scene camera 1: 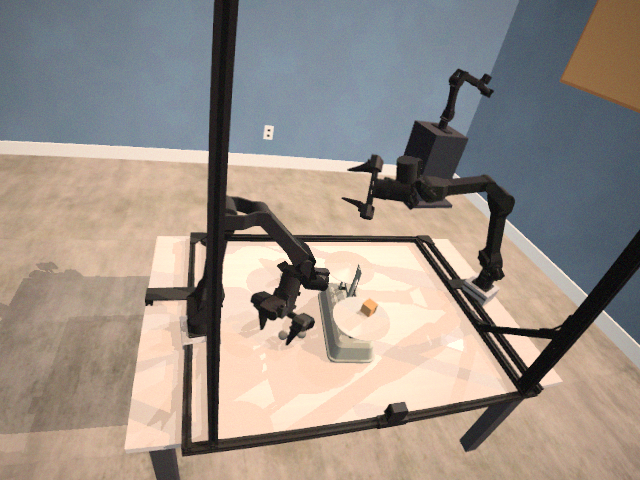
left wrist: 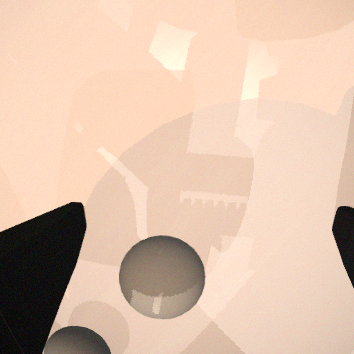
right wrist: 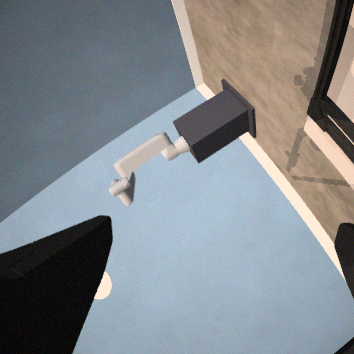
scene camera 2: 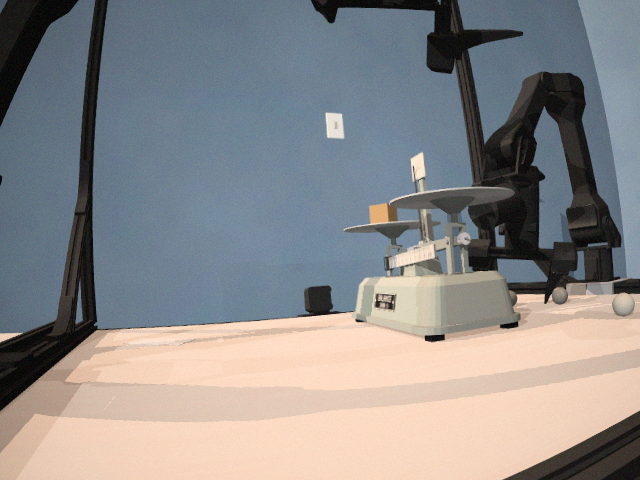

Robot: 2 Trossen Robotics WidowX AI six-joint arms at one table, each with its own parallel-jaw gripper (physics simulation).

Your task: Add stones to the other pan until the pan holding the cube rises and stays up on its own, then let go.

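Places are measured from the left arm's base along level axes (x ahead, y left, z up), in metres.
Where they show: left gripper, fingertip midpoint: (scene camera 1: 273,337) (left wrist: 215,218) (scene camera 2: 519,301); right gripper, fingertip midpoint: (scene camera 1: 344,184) (right wrist: 230,233); left arm's base, link origin: (scene camera 1: 199,327) (scene camera 2: 599,280); right arm's base, link origin: (scene camera 1: 482,284).
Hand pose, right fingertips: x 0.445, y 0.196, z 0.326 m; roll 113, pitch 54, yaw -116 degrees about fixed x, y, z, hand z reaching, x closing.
Things, the pixels of their top centre, and the offset from my right fingertips. "spot": a spot on its surface instead.
- orange cube, top centre: (scene camera 2: 383,205) (scene camera 1: 370,303) 0.028 m back, 0.331 m right, 0.173 m down
- small black box, surface spot: (scene camera 2: 317,299) spot: 0.020 m back, 0.548 m right, 0.316 m down
The orange cube (scene camera 1: 369,307) (scene camera 2: 379,213) sits on one pan (scene camera 1: 347,322) (scene camera 2: 356,228) of the pale green balance (scene camera 1: 351,354) (scene camera 2: 465,304). In scene camera 2 the other pan (scene camera 2: 452,194) stands higher; no stone shows above its rim. Round grey stones lie on the table; one stone (scene camera 1: 282,335) (left wrist: 162,277) is between the open, empty fingers of my left gripper (scene camera 1: 275,335) (left wrist: 215,218). Another stone (scene camera 1: 301,334) is partly behind a finger. In scene camera 2 stones (scene camera 2: 559,295) (scene camera 2: 623,304) show right of the balance. My right gripper (scene camera 1: 345,183) (right wrist: 230,233) is open, empty and raised high.
A black frame (scene camera 1: 330,426) borders the table, with a tall post (scene camera 1: 219,155) at the left in scene camera 1. A small black box (scene camera 1: 397,411) (scene camera 2: 317,299) sits on the frame. A dark pedestal (scene camera 1: 436,149) (right wrist: 215,122) with a small arm stands beyond the table.
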